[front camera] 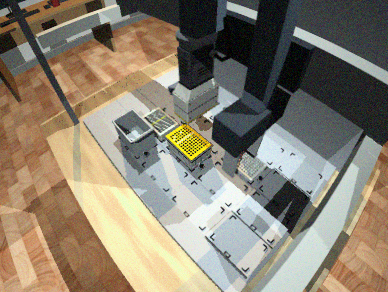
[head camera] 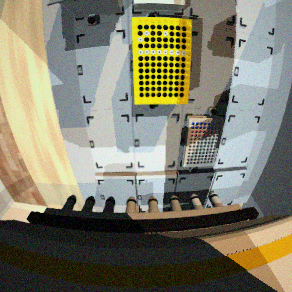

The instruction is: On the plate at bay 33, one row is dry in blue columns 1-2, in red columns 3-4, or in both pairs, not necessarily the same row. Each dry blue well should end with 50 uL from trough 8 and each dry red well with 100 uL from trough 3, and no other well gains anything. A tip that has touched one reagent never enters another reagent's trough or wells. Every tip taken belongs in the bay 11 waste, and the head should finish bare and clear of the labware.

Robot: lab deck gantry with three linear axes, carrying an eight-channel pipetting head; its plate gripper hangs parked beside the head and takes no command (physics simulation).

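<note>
My pipetting head [front camera: 196, 100] is raised behind the yellow tip rack [front camera: 189, 142] [head camera: 161, 75]. In the head view its eight nozzles [head camera: 153, 205] are bare, with no tips. One full line of rack holes and several others look pale. The plate at bay 33 [front camera: 251, 166] [head camera: 201, 145] shows blue and red wells at its upper end in the head view; which wells are dry cannot be told. The trough rack [front camera: 160, 121] stands beside the grey waste bin [front camera: 134, 131] in the front view. My parked gripper's fingers cannot be made out.
A large dark block [front camera: 241, 122] hangs beside the head on a column and partly covers the area near the plate. Locating marks and low rails line the deck. A pale wall [front camera: 320, 215] borders the deck at the right.
</note>
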